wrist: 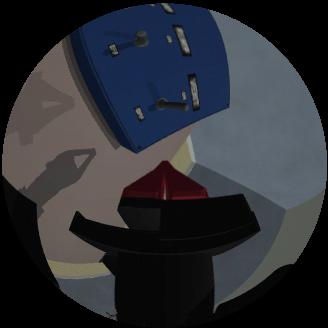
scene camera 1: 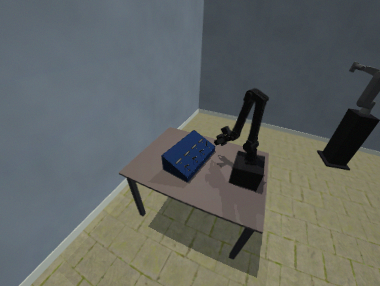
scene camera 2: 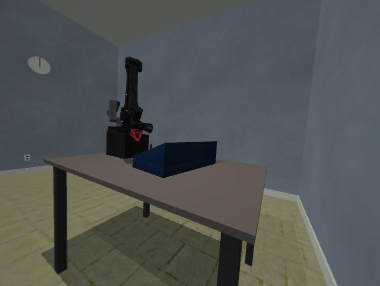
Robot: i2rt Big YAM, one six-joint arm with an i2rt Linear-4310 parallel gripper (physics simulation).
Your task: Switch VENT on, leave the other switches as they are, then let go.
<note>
I see my gripper (wrist: pixel 164 164) and a blue sloped switch box (scene camera 2: pixel 167 159).
The blue sloped switch box is seen too in the wrist view (wrist: pixel 184 61) and in scene camera 1 (scene camera 1: pixel 174 160).
</note>
